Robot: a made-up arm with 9 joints. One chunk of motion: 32 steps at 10 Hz.
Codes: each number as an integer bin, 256 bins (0 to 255) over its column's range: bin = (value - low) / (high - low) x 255, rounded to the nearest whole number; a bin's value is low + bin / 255 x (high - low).
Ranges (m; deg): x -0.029..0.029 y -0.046..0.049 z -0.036..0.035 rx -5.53..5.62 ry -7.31..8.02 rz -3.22..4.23
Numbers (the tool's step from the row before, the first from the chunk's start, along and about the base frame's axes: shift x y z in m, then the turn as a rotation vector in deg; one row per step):
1: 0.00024 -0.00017 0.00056 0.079 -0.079 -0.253
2: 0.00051 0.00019 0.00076 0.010 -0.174 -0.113
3: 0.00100 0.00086 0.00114 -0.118 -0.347 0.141
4: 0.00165 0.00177 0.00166 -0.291 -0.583 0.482
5: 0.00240 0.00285 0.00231 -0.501 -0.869 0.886
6: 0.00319 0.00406 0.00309 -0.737 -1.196 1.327
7: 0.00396 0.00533 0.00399 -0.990 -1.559 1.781
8: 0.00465 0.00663 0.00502 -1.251 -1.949 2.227
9: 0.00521 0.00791 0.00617 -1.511 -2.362 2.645
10: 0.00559 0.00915 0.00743 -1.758 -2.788 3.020
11: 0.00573 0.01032 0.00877 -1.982 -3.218 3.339
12: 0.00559 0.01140 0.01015 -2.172 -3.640 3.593
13: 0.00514 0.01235 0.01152 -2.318 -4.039 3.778
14: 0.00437 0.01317 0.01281 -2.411 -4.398 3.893
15: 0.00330 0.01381 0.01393 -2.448 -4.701 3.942
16: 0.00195 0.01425 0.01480 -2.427 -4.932 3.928
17: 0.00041 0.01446 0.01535 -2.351 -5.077 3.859
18: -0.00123 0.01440 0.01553 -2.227 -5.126 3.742
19: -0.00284 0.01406 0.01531 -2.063 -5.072 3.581
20: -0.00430 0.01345 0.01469 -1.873 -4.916 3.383
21: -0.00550 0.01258 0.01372 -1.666 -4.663 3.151
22: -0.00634 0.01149 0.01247 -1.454 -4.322 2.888
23: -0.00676 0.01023 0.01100 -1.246 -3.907 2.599
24: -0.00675 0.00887 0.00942 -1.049 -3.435 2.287
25: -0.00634 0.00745 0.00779 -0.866 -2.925 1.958
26: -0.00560 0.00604 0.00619 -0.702 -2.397 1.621
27: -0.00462 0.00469 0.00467 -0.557 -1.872 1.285
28: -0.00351 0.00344 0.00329 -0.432 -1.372 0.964
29: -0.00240 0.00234 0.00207 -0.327 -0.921 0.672
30: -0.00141 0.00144 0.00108 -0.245 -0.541 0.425
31: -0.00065 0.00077 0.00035 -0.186 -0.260 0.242
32: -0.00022 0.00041 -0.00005 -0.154 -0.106 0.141
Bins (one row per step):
1: 129 123 131 128 120 102
2: 130 124 132 127 119 106
3: 132 126 133 124 116 115
4: 135 128 135 120 112 127
5: 138 131 138 115 107 141
6: 142 134 140 110 102 156
7: 145 138 144 104 96 171
8: 148 141 147 98 89 186
9: 150 145 151 92 82 201
10: 152 148 156 86 75 214
11: 153 151 161 81 68 225
12: 152 154 166 77 61 233
13: 150 157 171 73 54 240
14: 147 159 175 71 48 243
15: 142 161 179 70 43 245
16: 136 162 182 71 40 245
17: 129 162 184 73 37 242
18: 122 162 185 76 36 238
19: 115 161 184 79 37 233
20: 109 160 182 84 40 226
21: 103 157 179 88 44 218
22: 100 154 174 93 50 209
23: 98 151 169 98 57 199
24: 98 147 163 102 64 188
25: 100 143 157 107 73 177
26: 103 140 152 110 82 166
27: 107 136 146 114 90 154
28: 112 133 141 117 99 143
29: 117 130 137 119 106 133
30: 121 127 133 121 113 125
31: 125 126 131 122 117 118
32: 127 125 129 123 120 115

